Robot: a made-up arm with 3 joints. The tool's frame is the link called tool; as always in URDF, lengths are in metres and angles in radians. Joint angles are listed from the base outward. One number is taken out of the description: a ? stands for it. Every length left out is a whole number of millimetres.
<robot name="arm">
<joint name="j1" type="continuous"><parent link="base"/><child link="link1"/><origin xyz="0.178 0.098 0.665" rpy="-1.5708 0.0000 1.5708"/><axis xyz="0 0 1"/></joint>
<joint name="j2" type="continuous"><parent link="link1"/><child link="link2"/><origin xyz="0.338 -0.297 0.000" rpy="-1.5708 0.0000 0.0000"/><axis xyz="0 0 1"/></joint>
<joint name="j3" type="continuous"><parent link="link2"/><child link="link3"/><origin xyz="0.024 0.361 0.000" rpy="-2.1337 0.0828 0.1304"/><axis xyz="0 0 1"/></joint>
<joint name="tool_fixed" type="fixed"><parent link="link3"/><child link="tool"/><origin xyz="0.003 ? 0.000" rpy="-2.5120 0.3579 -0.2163"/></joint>
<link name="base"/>
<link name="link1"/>
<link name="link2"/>
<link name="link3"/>
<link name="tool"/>
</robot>
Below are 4 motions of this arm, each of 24 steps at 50 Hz.
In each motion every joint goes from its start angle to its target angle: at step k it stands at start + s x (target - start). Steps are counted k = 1, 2, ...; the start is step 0. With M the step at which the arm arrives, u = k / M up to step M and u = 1 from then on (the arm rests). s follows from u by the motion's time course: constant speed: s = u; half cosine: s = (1 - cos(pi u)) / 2; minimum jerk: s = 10 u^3 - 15 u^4 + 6 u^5.
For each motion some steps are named. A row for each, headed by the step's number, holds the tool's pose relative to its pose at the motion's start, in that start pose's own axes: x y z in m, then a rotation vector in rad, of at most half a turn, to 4 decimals.
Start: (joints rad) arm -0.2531 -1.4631 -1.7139
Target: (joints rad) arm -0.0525 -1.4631 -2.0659
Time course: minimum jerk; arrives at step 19
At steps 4, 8, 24:
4: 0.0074 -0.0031 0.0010 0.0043 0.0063 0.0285
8: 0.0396 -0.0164 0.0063 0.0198 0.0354 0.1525
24: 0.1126 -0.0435 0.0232 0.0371 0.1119 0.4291

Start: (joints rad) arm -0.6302 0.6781 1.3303
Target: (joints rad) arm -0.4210 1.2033 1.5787
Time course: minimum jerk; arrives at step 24
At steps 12, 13, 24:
12: -0.0291 -0.0503 0.0494 -0.1729 0.0560 0.1242
13: -0.0314 -0.0587 0.0583 -0.2012 0.0613 0.1446
24: -0.0326 -0.1035 0.1121 -0.3599 0.0739 0.2599

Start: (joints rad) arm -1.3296 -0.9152 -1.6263
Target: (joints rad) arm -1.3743 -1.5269 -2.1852
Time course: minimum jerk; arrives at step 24
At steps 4, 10, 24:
4: -0.0036 -0.0045 0.0051 -0.0136 0.0111 0.0079
10: -0.0370 -0.0387 0.0537 -0.1290 0.1201 0.0669
24: -0.1127 -0.0721 0.1760 -0.3375 0.4082 0.1259

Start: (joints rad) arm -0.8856 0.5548 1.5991
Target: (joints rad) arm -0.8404 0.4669 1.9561
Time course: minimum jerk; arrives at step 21
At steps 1, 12, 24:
1: 0.0000 0.0000 0.0000 0.0000 -0.0003 -0.0003
12: 0.0252 0.0202 -0.0038 -0.0276 -0.1568 -0.1858
24: 0.0389 0.0308 -0.0041 -0.0414 -0.2427 -0.2980

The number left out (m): -0.077
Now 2 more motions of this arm.
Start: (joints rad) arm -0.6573 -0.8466 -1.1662
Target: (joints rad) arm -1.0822 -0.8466 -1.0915
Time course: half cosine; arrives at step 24
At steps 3, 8, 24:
3: -0.0101 0.0010 0.0004 -0.0013 0.0010 -0.0181
8: -0.0661 0.0091 0.0028 -0.0093 0.0069 -0.1189
24: -0.2541 0.0762 0.0174 -0.0450 0.0321 -0.4747

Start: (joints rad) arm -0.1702 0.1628 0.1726
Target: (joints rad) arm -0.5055 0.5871 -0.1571
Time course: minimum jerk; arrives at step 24
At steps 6, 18, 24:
6: -0.0296 -0.0050 0.0022 0.0203 0.0587 -0.0125
18: -0.2440 0.0095 0.0484 0.2793 0.4664 -0.1120
24: -0.2688 0.0173 0.0581 0.3258 0.5123 -0.1245

